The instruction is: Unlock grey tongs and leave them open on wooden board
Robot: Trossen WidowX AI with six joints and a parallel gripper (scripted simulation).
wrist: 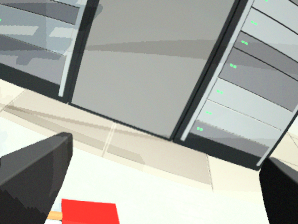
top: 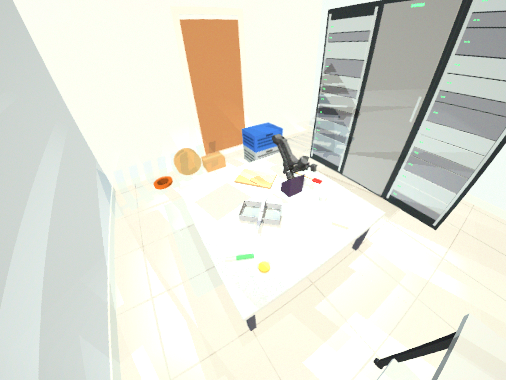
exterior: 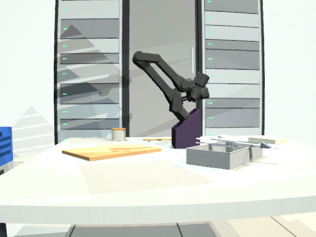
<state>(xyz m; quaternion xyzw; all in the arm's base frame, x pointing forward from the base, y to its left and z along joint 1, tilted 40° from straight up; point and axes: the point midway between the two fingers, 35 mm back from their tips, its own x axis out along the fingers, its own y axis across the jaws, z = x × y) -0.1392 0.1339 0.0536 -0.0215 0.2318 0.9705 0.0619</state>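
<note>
The roasting tin is 570 mm ahead of my gripper tip, 30 mm to the right of it and 210 mm below it. The rest, counted from my gripper tip: jar (150 mm behind, 370 mm to the right, 210 mm below); wooden board (280 mm ahead, 430 mm to the right, 230 mm below).
</note>
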